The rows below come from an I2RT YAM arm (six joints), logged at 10 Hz.
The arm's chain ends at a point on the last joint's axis. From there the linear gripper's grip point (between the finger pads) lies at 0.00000 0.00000 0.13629 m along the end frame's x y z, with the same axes.
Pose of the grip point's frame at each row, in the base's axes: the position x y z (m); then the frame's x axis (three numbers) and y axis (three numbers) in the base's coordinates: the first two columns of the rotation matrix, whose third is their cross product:
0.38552 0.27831 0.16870 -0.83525 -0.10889 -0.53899 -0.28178 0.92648 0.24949
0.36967 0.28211 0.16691 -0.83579 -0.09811 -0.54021 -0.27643 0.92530 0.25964
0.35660 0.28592 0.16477 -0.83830 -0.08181 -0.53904 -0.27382 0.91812 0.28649
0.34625 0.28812 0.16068 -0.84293 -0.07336 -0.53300 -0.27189 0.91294 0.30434
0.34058 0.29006 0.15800 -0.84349 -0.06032 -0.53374 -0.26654 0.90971 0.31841
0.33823 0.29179 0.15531 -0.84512 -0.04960 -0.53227 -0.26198 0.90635 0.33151
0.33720 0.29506 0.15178 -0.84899 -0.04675 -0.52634 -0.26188 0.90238 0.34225
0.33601 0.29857 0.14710 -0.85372 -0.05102 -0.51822 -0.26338 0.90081 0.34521
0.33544 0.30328 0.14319 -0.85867 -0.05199 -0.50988 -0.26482 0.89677 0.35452
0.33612 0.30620 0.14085 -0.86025 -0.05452 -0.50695 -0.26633 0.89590 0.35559
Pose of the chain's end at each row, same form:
0.32116 0.22921 0.27835 -0.83525 -0.10889 -0.53899 -0.28178 0.92648 0.24949
0.30502 0.23218 0.27601 -0.83579 -0.09811 -0.54021 -0.27643 0.92530 0.25964
0.29234 0.23307 0.27272 -0.83830 -0.08181 -0.53904 -0.27382 0.91812 0.28649
0.28297 0.23341 0.26828 -0.84293 -0.07336 -0.53300 -0.27189 0.91294 0.30434
0.27702 0.23407 0.26477 -0.84349 -0.06032 -0.53374 -0.26654 0.90971 0.31841
0.27472 0.23460 0.26148 -0.84512 -0.04960 -0.53227 -0.26198 0.90635 0.33151
0.27465 0.23667 0.25786 -0.84899 -0.04675 -0.52634 -0.26188 0.90238 0.34225
0.27479 0.23980 0.25374 -0.85372 -0.05102 -0.51822 -0.26338 0.90081 0.34521
0.27563 0.24339 0.25001 -0.85867 -0.05199 -0.50988 -0.26482 0.89677 0.35452
0.27686 0.24611 0.24787 -0.86025 -0.05452 -0.50695 -0.26633 0.89590 0.35559

